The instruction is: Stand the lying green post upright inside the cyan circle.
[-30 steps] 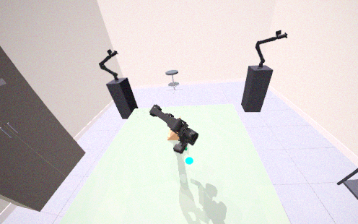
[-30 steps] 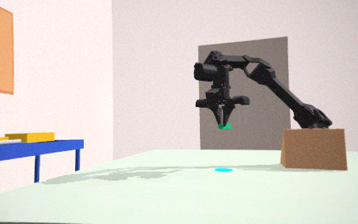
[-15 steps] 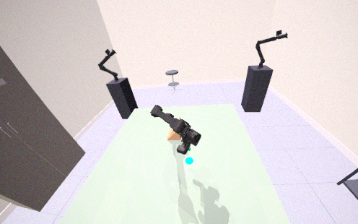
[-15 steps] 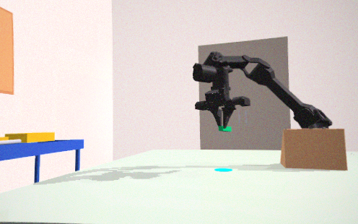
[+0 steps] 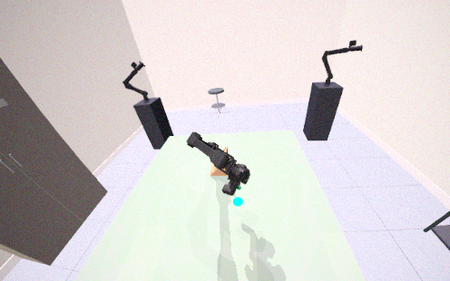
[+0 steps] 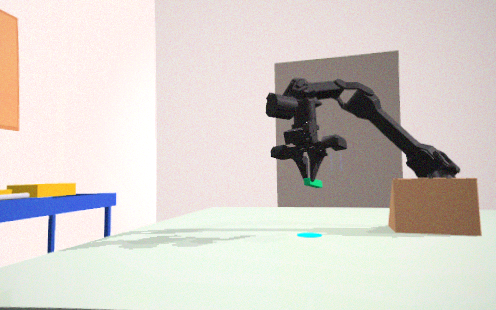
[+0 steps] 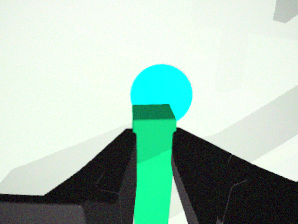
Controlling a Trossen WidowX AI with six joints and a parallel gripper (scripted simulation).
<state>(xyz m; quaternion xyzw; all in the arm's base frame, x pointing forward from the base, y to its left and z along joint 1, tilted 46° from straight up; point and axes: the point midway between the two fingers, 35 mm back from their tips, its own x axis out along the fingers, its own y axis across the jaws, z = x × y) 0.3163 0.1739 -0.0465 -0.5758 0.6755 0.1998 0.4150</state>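
Right now the cyan circle is 10 mm ahead of my gripper tip, 10 mm to the right of it and 130 mm below it. Also, from my gripper tip: green post 10 mm behind, 20 mm to the right.
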